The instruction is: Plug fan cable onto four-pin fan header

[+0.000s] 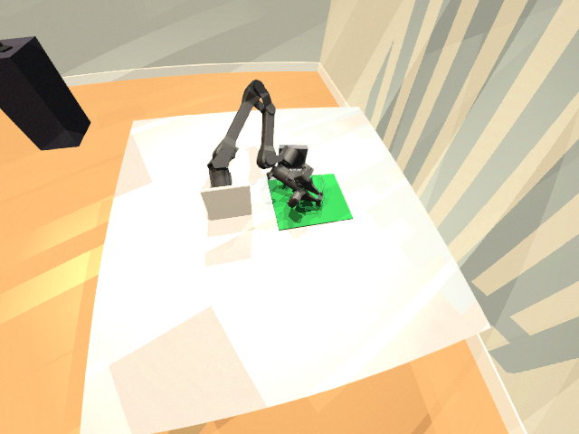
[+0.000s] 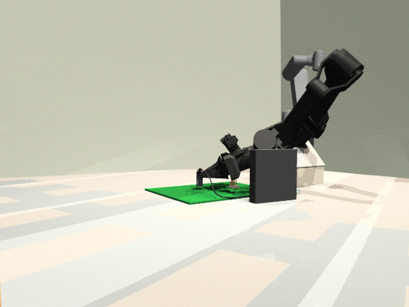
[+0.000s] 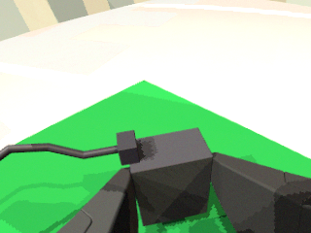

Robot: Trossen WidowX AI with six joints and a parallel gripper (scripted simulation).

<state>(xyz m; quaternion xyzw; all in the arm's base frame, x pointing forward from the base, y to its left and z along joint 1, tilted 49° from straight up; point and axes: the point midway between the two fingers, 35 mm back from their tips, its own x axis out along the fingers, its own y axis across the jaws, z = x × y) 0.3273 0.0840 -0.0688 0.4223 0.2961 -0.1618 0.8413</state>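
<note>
The four-pin header is 10 cm behind my gripper tip, 4 cm below it and 2 cm to the left of it. Round my gripper tip: black fan 21 cm to the left, 7 cm behind, 2 cm above; then black plug 1 cm below.
</note>
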